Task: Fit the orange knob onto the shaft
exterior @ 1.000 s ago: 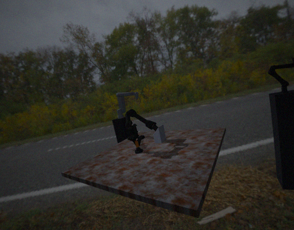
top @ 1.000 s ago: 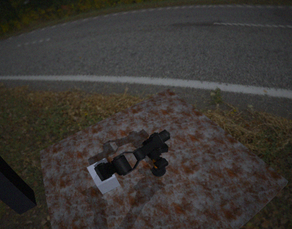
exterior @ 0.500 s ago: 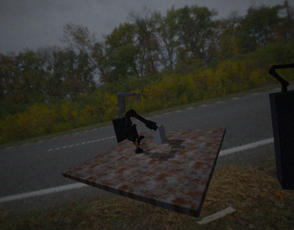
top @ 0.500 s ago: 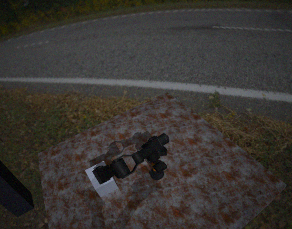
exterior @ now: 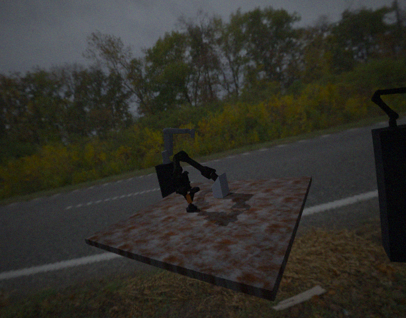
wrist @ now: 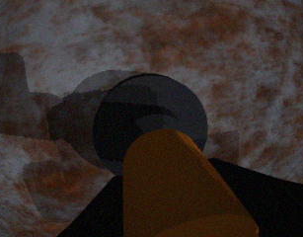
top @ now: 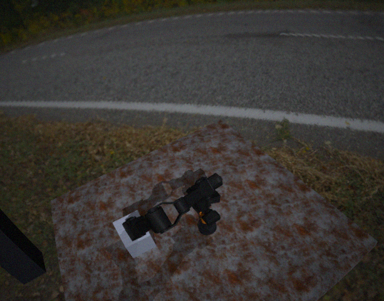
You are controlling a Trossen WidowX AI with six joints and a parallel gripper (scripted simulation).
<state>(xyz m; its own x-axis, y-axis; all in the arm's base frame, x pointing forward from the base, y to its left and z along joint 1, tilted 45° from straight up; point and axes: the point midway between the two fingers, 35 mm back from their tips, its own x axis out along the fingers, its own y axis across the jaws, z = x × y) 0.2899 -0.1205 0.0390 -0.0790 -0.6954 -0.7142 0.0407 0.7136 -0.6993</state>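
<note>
The orange knob is 20 mm above my gripper tip. Round my gripper tip: dark round pedestal: 40 mm below.
</note>
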